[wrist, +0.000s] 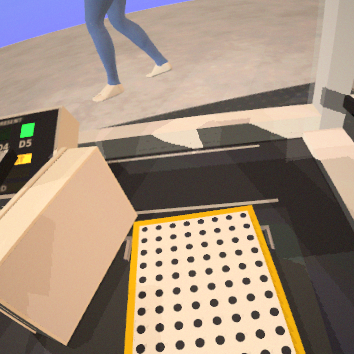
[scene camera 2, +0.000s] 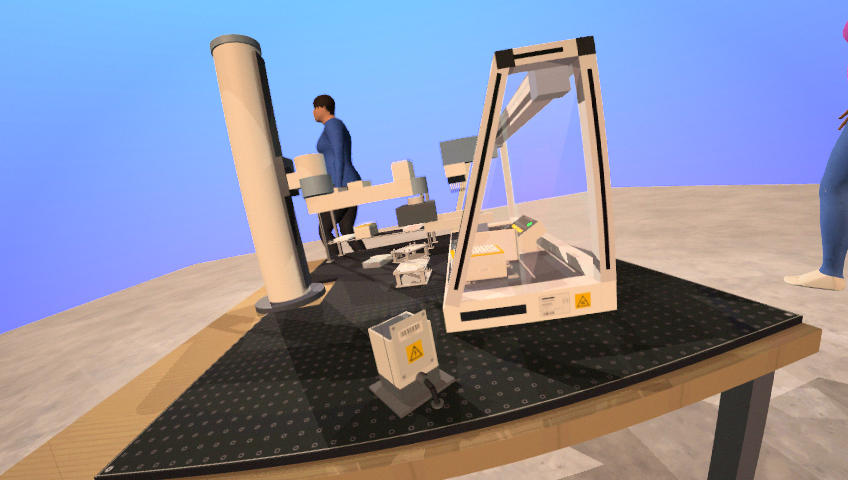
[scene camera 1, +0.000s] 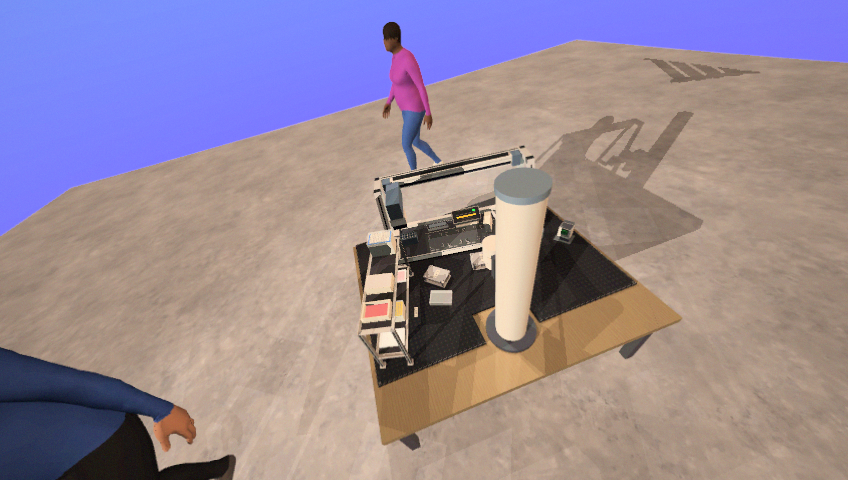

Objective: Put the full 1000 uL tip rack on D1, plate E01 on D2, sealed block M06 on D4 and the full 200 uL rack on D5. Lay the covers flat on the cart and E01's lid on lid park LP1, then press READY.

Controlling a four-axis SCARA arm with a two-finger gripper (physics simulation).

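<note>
My gripper (scene camera 2: 431, 239) (wrist: 170, 105) is open and empty, raised above the deck, with its fingers at the two sides of the wrist view. A full tip rack with a yellow rim (scene camera 2: 484, 254) (wrist: 201, 287) sits upright on D5; the status panel (scene camera 1: 465, 215) (scene camera 2: 526, 224) has a green light by D5. A blue-rimmed rack (scene camera 1: 380, 240) stands at the cart's far end. The cart (scene camera 1: 376, 328) also bears a cream piece (scene camera 1: 379, 283), a red-topped piece (scene camera 1: 376, 311) and a yellow-topped piece (scene camera 1: 399, 309). Labels of plate E01 and block M06 are not readable.
A beige box (wrist: 70, 245) stands left of the D5 rack. The deck's frame (scene camera 1: 455, 168) (scene camera 2: 602, 178) rises around it. Two small stands (scene camera 1: 437, 275) (scene camera 2: 412, 274) and a pale slab (scene camera 1: 440, 297) (scene camera 2: 376, 261) are between cart and column (scene camera 1: 520, 267). A box device (scene camera 1: 565, 231) (scene camera 2: 404, 350) stands beyond.
</note>
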